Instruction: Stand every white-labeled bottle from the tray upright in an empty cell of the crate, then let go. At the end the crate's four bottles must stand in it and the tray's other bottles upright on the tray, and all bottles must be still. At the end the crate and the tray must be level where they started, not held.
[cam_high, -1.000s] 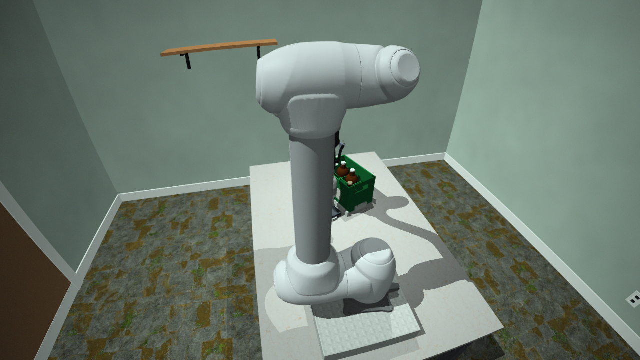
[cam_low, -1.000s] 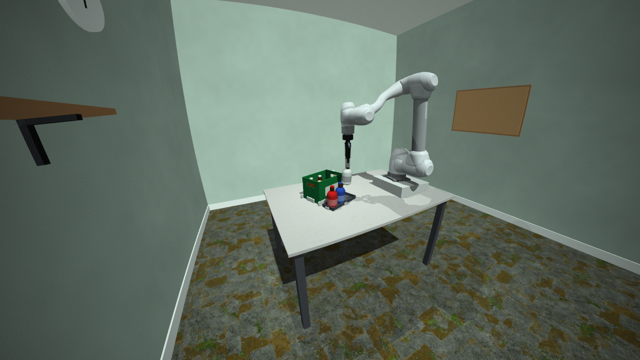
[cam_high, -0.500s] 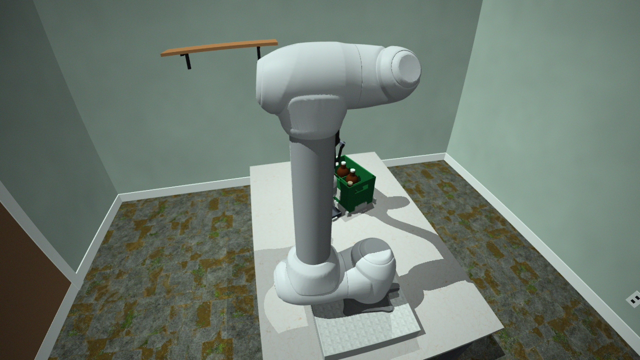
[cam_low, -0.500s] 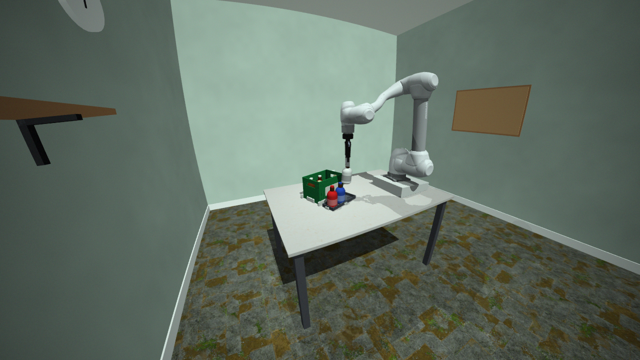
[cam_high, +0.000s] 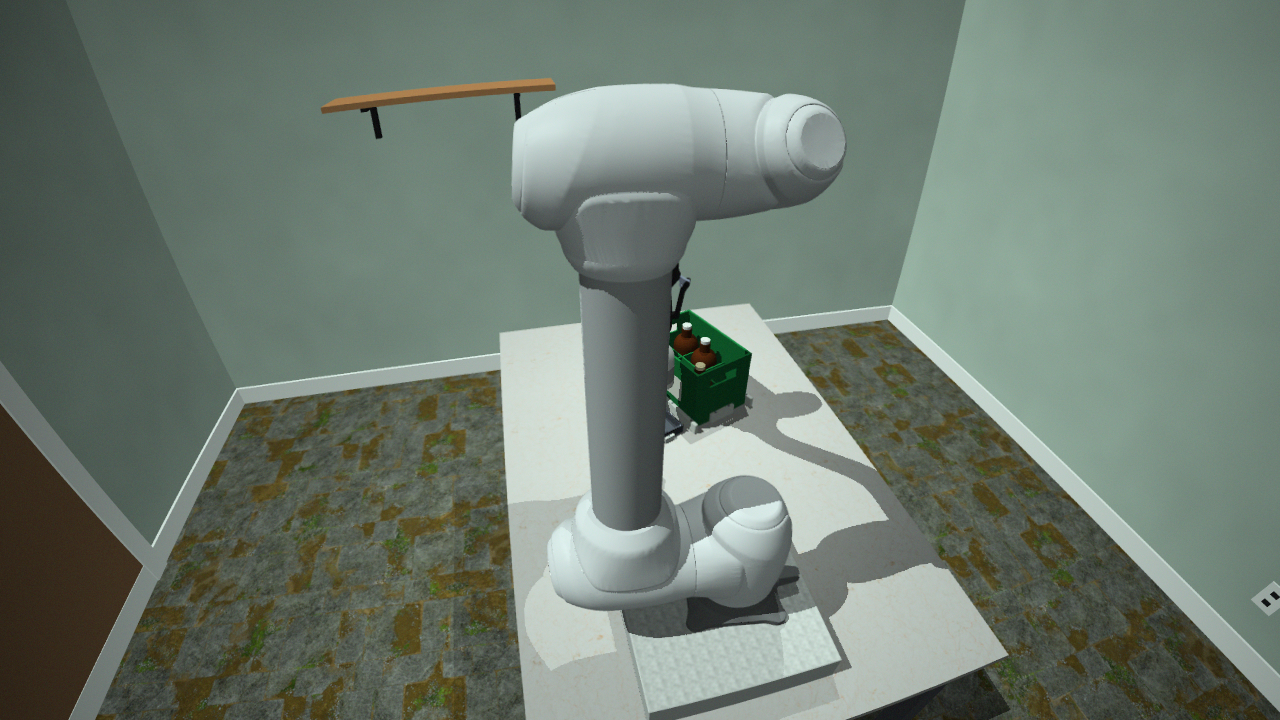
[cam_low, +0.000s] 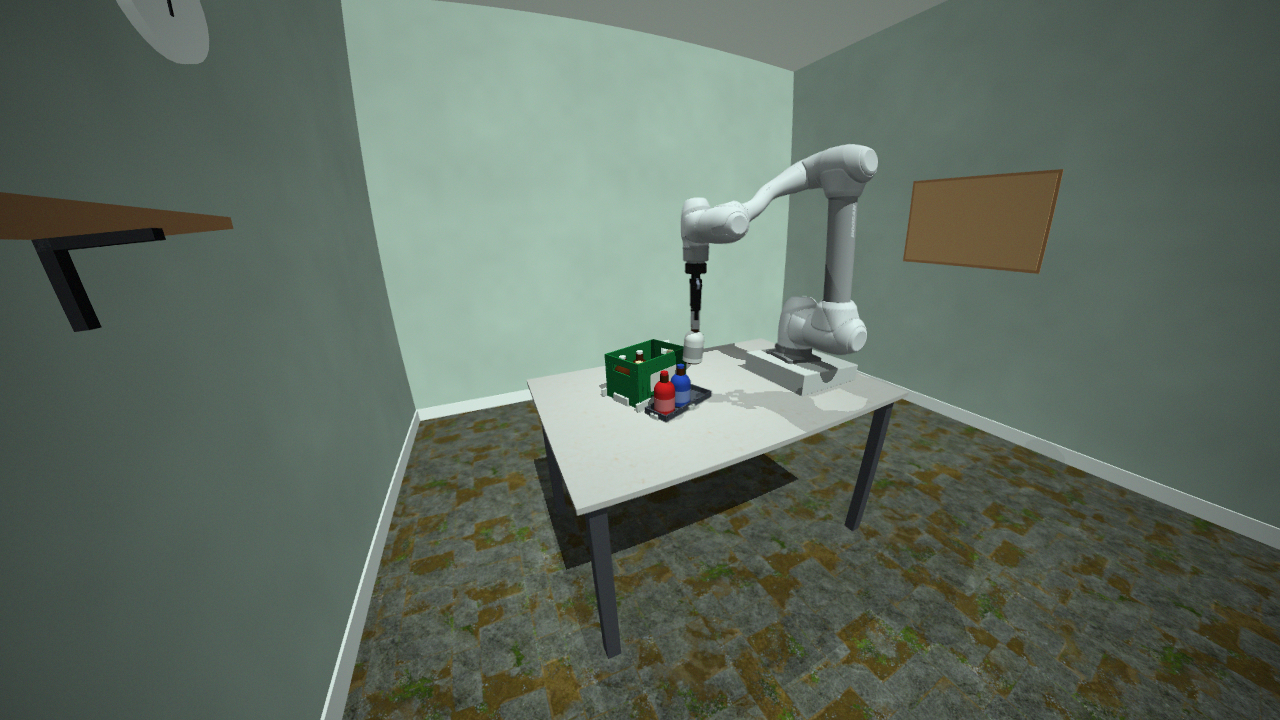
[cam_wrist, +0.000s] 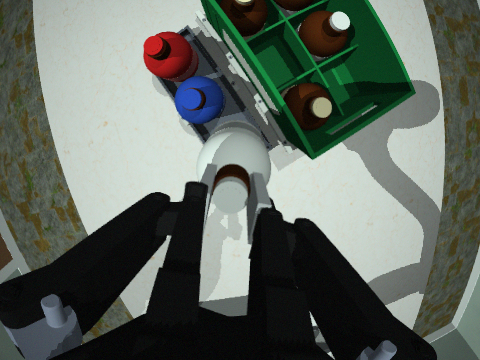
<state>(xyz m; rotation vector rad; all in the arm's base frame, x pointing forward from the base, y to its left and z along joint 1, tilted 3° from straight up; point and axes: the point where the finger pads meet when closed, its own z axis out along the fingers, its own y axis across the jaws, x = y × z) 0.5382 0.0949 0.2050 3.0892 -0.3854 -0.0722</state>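
My gripper is now 90 mm above the white-labeled bottle. From my hand the other things lie so: blue bottle (70 mm ahead, 50 mm to the left, 230 mm below); red bottle (150 mm ahead, 90 mm to the left, 230 mm below); green crate (160 mm ahead, 110 mm to the right, 230 mm below).
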